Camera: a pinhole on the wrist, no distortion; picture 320 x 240 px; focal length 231.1 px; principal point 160.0 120.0 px. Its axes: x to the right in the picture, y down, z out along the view. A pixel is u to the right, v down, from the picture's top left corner.
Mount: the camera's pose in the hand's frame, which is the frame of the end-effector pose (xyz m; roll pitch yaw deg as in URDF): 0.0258 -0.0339 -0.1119 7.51 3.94 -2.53
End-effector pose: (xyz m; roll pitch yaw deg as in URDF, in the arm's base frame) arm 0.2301 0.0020 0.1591 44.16 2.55 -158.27
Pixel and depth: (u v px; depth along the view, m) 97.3 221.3 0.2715
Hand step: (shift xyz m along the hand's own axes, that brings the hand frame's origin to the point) -0.0244 0.0509 0.1772
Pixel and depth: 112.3 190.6 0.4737
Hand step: -0.0345 0.0504 0.3822
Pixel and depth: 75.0 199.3 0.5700
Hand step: -0.1373 0.0928 0.4918
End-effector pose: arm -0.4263 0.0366 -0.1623 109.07 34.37 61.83
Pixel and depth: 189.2 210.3 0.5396
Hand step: 0.1385 0.0998 0.4446
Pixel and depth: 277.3 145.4 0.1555
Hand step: 0.1151 -0.0412 0.0387
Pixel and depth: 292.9 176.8 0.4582
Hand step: 0.3229 0.0048 0.3379
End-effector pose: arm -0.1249 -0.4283 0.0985 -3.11 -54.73 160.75
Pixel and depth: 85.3 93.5 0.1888
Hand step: -0.0244 -0.0779 0.0762
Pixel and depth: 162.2 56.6 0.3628
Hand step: 0.0466 -0.1811 0.2337
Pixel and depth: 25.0 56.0 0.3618
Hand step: -0.1676 -0.1721 0.2474
